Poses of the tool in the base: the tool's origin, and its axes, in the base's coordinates. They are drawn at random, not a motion.
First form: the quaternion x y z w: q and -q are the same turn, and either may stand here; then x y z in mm.
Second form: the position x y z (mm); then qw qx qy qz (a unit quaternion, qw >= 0). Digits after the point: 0 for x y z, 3 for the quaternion.
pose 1, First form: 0.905 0.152 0.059 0.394 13 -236 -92
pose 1, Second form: 13 -236 -92 0.394 0.905 0.152 0.059
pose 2, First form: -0.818 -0.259 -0.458 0.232 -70 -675 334
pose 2, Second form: -70 -675 334 0.232 -0.818 -0.259 -0.458
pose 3, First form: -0.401 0.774 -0.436 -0.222 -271 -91 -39
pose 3, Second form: -271 -91 -39 0.222 0.401 -0.774 0.436
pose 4, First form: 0.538 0.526 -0.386 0.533 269 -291 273
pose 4, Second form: 269 -291 273 0.533 0.538 0.526 -0.386
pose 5, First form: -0.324 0.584 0.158 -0.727 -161 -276 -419
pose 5, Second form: -161 -276 -419 0.727 0.324 -0.584 -0.158
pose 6, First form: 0.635 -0.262 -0.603 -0.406 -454 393 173
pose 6, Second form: -454 393 173 0.406 -0.635 0.262 0.603
